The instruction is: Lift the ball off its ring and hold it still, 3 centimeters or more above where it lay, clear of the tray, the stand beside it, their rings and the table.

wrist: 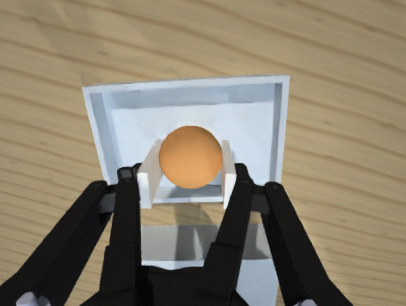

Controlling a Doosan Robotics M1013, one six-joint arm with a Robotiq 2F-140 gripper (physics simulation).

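Frame: origin at the arm's base, x right, y ahead, z up, level; centimetres.
Where they show: gripper, fingertip midpoint: (192, 153).
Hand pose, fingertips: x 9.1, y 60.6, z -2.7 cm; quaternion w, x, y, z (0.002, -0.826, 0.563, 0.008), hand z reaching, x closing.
Observation:
Things, the pixels of their top centre, and the offset from my fingertips. "*": a spot on its surface instead. Level surfaces: height alone.
- orange ball at its top centre: (188, 171) dx +0.6, dy +0.2, dz +5.0 cm
- pale blue-white tray at a spot on its surface: (186, 81) * dx +6.3, dy +2.9, dz -0.2 cm
- wooden table at its surface level: dz -3.0 cm
The orange ball (191, 150) is in the middle of the wrist view, over the inside of the pale blue-white tray (186, 81). My gripper (192, 153) is shut on the ball, with one white finger pad touching its left side and the other its right side. The ball looks a little above the tray's floor, but the exact gap cannot be told from this steep angle. The ring under the ball is hidden. The pads' near ends overlap the tray's near wall in the view.
The stand (257, 285), a pale block with a grey side, is below the tray in the view, partly hidden by the black gripper links; its ring does not show. Both are on the wooden table (340, 150). A strip of table separates tray and stand.

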